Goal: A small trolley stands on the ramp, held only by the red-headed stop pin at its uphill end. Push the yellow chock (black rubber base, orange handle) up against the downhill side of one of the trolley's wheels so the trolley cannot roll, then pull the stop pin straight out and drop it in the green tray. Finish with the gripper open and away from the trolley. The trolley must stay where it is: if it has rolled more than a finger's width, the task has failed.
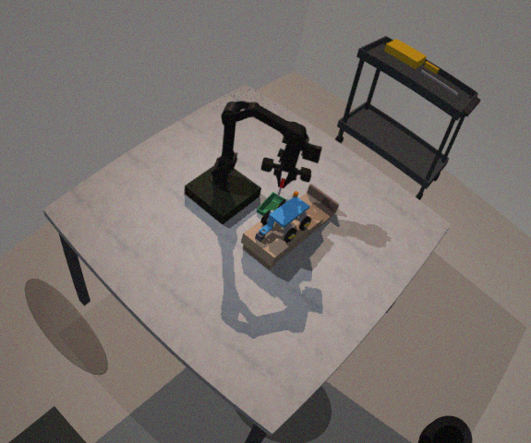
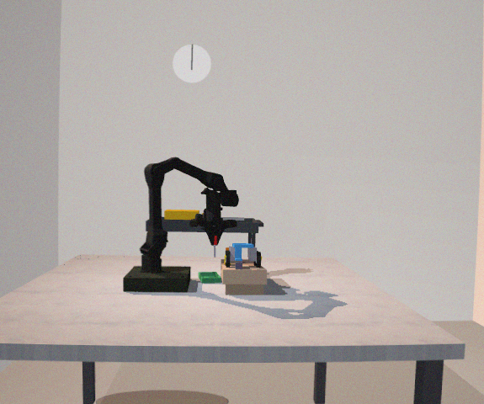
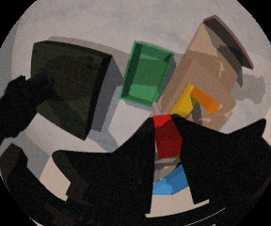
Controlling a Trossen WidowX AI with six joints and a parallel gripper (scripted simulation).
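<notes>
Right now the red-headed stop pin is right at my gripper tip. Round my gripper tip: green tray (140 mm below, 20 mm behind); yellow chock (60 mm below, 50 mm ahead, 20 mm to the left); blue-decked trolley (120 mm ahead, 60 mm to the right, 20 mm below).
</notes>
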